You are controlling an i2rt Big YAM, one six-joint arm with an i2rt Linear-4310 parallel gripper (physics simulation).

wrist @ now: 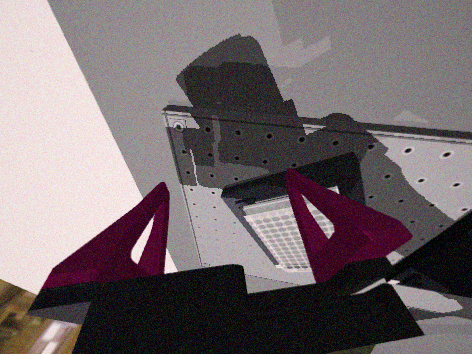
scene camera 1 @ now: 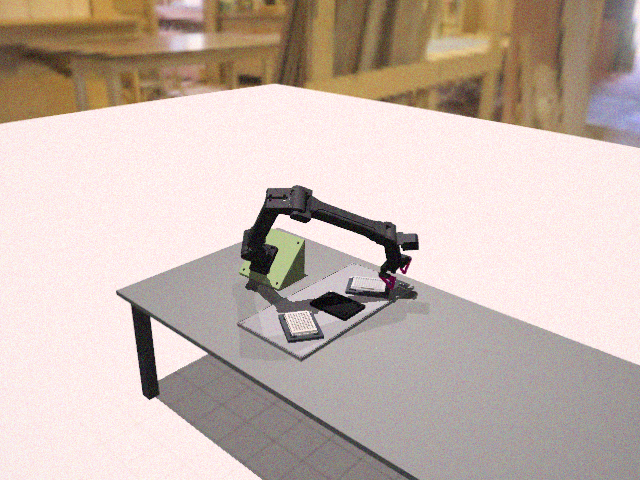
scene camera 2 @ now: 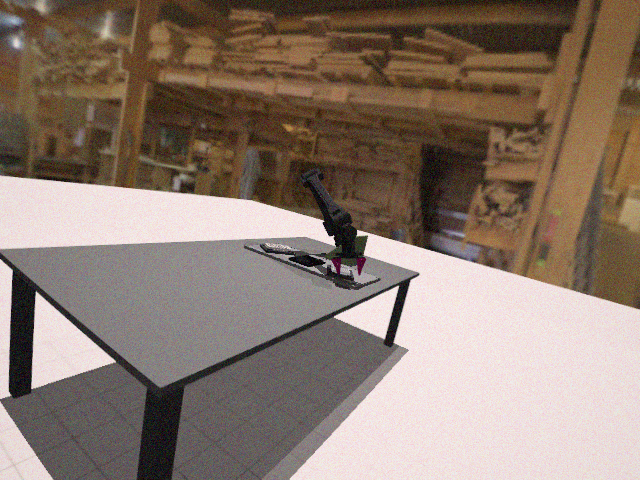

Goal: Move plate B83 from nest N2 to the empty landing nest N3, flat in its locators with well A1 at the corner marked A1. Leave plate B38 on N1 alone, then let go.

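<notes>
One white well plate (scene camera 1: 367, 283) (scene camera 2: 347, 269) (wrist: 267, 235) sits in a dark nest at the end of the board near my gripper. Another pale well plate (scene camera 1: 299, 322) (scene camera 2: 279, 247) sits in a dark nest at the opposite end. A black nest (scene camera 1: 337, 304) (scene camera 2: 306, 260) without a plate lies between them. The plate and nest labels and the A1 marks are not readable, so I cannot tell B83 from B38. My gripper (scene camera 1: 397, 279) (scene camera 2: 349, 274) (wrist: 227, 180) is open and empty, above and beside the near plate; in the wrist view one magenta finger covers part of that plate.
The nests stand on a light board (scene camera 1: 263, 325) (scene camera 2: 369, 279) (wrist: 205, 225) with rows of holes. It lies on the grey table (scene camera 1: 465, 361) (scene camera 2: 180, 310) (wrist: 375, 60). A green wedge block (scene camera 1: 284, 253) (scene camera 2: 364, 240) stands by the arm's base. The arm's shadow falls over the board.
</notes>
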